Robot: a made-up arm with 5 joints.
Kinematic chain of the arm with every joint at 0, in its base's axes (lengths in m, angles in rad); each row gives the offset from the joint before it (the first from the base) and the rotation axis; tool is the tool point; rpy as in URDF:
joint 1: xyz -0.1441 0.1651 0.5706 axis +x
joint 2: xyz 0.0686 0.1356 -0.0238 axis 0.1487 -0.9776 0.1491
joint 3: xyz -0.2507 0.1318 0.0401 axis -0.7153 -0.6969 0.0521
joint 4: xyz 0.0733 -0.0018 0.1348 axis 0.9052 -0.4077 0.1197
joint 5: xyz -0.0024 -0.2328 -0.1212 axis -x
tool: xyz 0.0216 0.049 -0.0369 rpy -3.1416 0 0
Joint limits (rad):
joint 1: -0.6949..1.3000
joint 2: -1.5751..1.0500
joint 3: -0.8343..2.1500
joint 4: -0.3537..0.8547
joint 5: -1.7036..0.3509
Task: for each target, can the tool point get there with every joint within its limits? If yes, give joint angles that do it. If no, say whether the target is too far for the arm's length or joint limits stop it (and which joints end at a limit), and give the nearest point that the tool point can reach.
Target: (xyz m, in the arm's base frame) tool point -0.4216 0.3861 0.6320
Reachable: yes | joints 0.0071 0.4850 1.6666 0.1828 -0.5760
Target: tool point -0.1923 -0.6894 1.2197
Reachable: no: too far | nearest point -0.1470 -0.1379 1.0455 | short by 0.580 m
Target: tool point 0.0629 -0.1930 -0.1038
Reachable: no: joint limits stop it (at a limit: joint 1, joint 2, joint 3, joint 5) | nearest point -0.0754 0.1012 0.2403 | short by 0.473 m
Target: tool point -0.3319 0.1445 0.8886
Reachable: yes | joints 0.9709 0.0687 1.8335 0.2790 0.0902
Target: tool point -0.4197 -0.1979 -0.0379
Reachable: no: joint limits stop it (at a limit: joint 1, joint 2, joint 3, joint 4, joint 5) | nearest point -0.4882 0.1744 0.1178 | short by 0.409 m
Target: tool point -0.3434 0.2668 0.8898
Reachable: yes | joints 0.6482 0.0448 1.9242 0.2851 -0.1323
